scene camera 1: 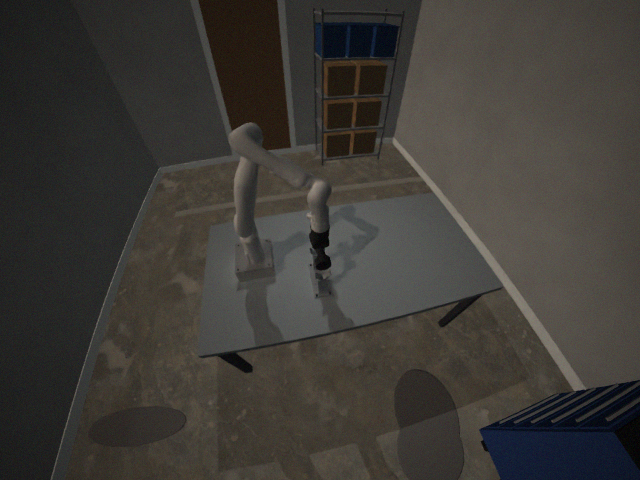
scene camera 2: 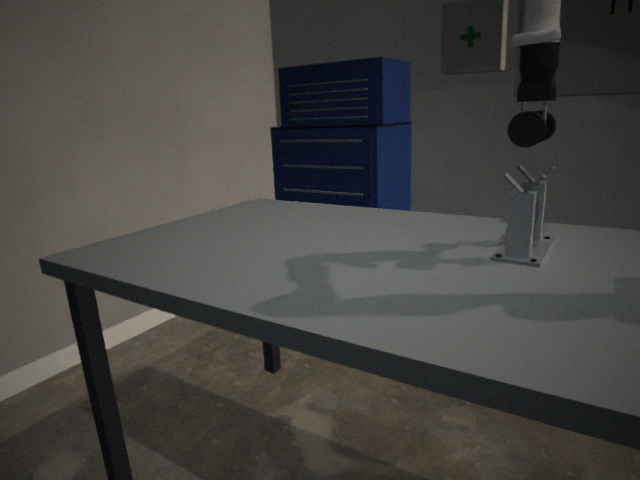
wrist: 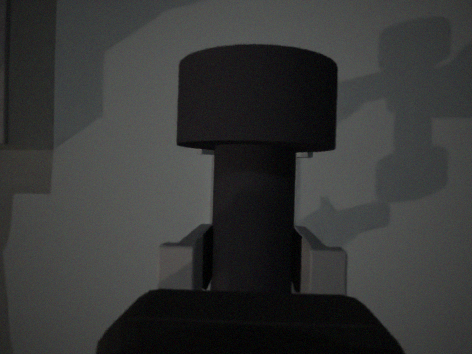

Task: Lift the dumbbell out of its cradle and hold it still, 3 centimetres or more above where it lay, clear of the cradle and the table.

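Places are measured from the arm's base along level axes (x ahead, y left, z up), in metres.
Pixels of known places: gripper, fingertip midpoint: [scene camera 1: 319, 248] [wrist: 252, 247]; arm's base, origin of the base link: [scene camera 1: 256, 258].
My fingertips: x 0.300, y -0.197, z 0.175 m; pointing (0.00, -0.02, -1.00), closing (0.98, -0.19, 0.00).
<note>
For each thing: its top centre in the pictures, then the offset to it from my fingertips. Level surfaces: height alone.
- black dumbbell, middle of its top: [wrist: 250, 302] [scene camera 2: 534, 110] [scene camera 1: 319, 244] dy -0.011, dx -0.002, dz +0.045 m
- grey cradle, middle of its top: [scene camera 2: 530, 170] [scene camera 1: 319, 260] dy -0.012, dx -0.003, dz -0.083 m
- table, its level: dz -0.270 m
The black dumbbell [scene camera 1: 323, 262] [scene camera 2: 526, 129] [wrist: 257, 97] hangs level in my gripper [wrist: 252, 247], which is shut on its handle, one finger on each side. In the scene camera 2 view a plain gap shows between the dumbbell's round heads and the grey cradle [scene camera 2: 519, 224] [scene camera 1: 322, 289] below. The cradle stands upright on the table [scene camera 1: 392, 258] [scene camera 2: 361, 242], with its two V-shaped tops empty. The dumbbell touches neither the cradle nor the table. The far head is hidden behind the near one in part in the scene camera 2 view.
The arm's base [scene camera 1: 254, 268] stands on the table to the left of the cradle in the scene camera 1 view. A blue tool cabinet [scene camera 2: 323, 165] [scene camera 1: 558, 439] and a shelf rack [scene camera 1: 322, 111] with boxes stand away from the table. Shadows of the arm fall across the table top.
</note>
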